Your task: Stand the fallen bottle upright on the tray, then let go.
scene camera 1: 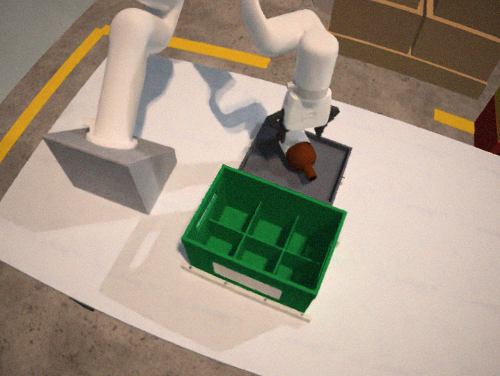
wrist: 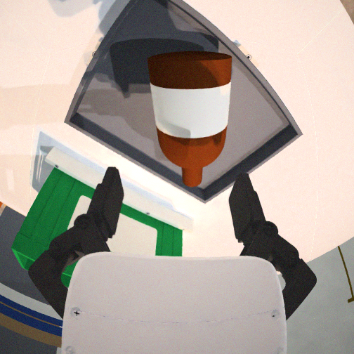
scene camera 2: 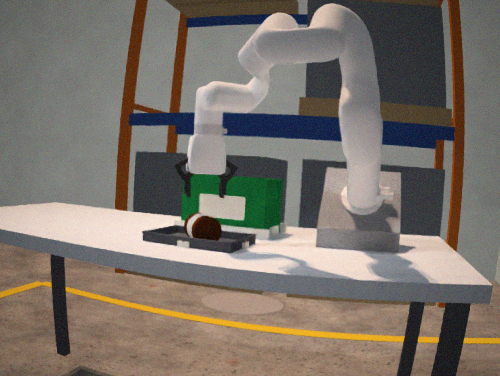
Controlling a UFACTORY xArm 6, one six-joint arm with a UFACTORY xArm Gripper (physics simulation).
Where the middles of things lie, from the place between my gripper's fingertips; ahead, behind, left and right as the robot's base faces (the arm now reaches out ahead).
Scene:
My hand is 20 mm to the right of the brown bottle [scene camera 1: 301, 156] and 80 mm above it.

